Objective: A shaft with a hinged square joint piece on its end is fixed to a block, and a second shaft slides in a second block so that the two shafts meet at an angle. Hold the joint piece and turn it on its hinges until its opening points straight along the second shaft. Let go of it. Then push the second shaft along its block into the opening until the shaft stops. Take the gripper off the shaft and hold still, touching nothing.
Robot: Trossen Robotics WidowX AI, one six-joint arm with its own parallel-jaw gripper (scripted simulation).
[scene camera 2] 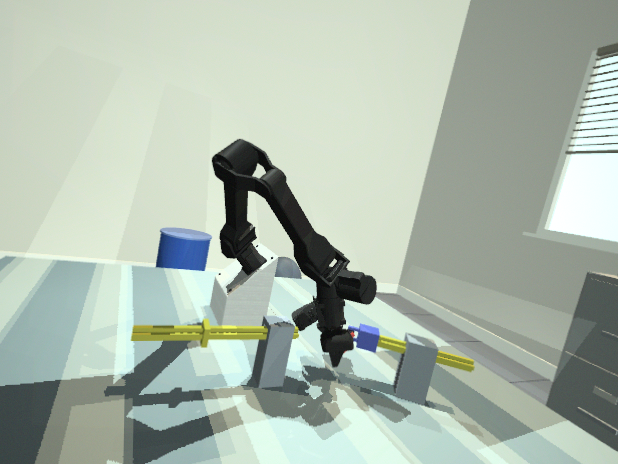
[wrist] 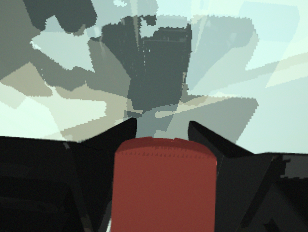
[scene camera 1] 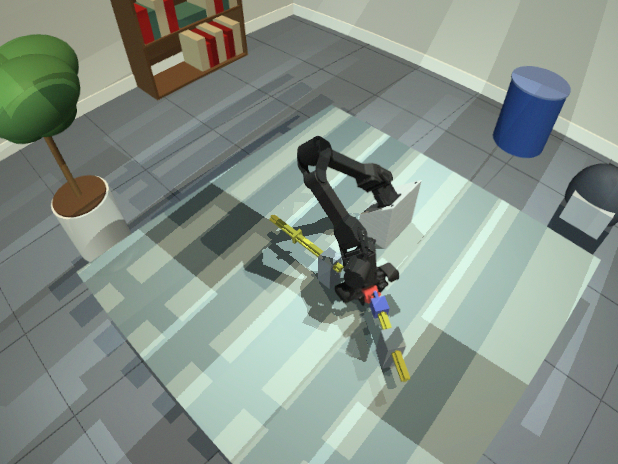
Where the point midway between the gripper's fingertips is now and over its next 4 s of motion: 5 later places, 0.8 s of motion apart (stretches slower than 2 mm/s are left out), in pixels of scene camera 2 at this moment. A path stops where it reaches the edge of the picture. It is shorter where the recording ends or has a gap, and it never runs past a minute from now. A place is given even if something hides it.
The gripper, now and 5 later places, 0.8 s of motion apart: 333, 361; 326, 357; 323, 354; 328, 346; 334, 334; 342, 305
